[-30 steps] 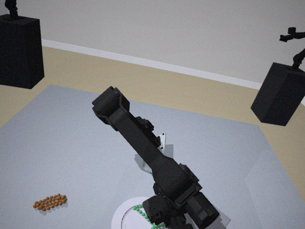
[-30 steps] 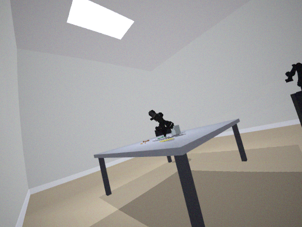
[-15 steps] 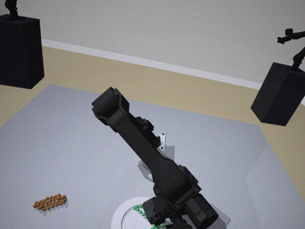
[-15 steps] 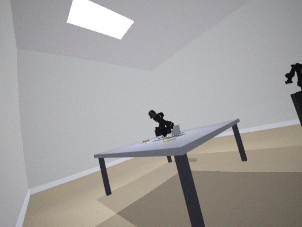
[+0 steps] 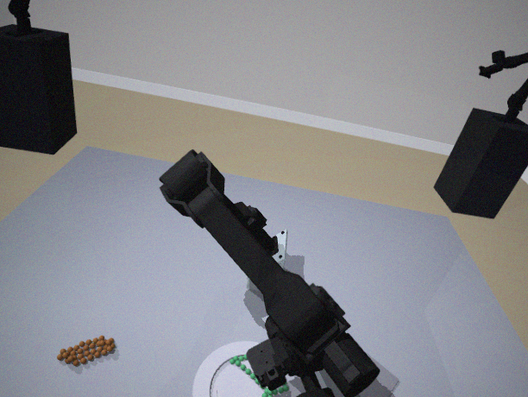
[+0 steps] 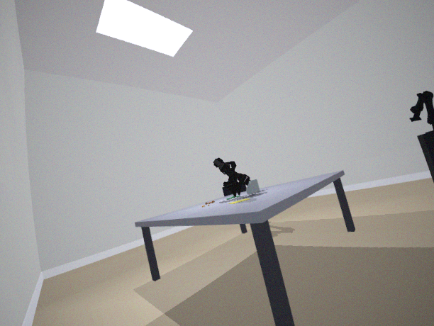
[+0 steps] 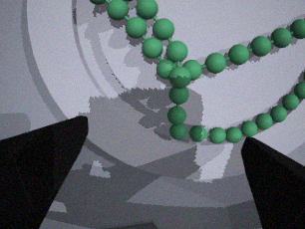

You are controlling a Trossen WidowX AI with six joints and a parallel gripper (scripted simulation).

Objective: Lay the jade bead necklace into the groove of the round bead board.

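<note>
My gripper tip is now 6 cm to the left of the round bead board and 1 cm above it. Also, from my gripper tip: yellow strip 20 cm ahead, 16 cm to the left, 2 cm below; flat grey square 4 cm behind, 17 cm to the left, 2 cm below.
</note>
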